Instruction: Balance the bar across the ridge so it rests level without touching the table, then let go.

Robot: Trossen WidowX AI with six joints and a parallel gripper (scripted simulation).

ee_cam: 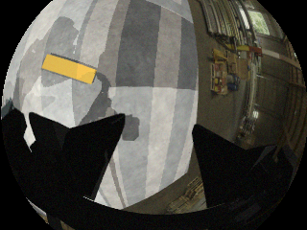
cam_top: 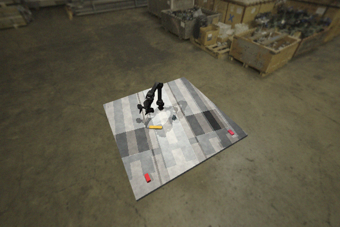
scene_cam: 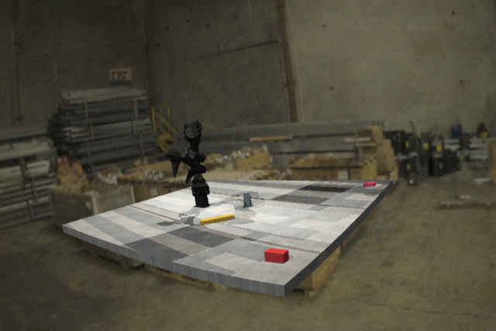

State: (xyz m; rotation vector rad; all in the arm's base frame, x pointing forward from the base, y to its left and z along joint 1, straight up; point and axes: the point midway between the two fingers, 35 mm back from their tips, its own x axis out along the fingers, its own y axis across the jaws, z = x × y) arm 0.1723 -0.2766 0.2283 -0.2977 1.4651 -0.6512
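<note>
The bar lies 19 cm below my gripper tip, 10 cm to the left of it and 9 cm ahead of it. The rest, counted from my gripper tip: red block 57 cm ahead, 20 cm to the right, 18 cm below.
</note>
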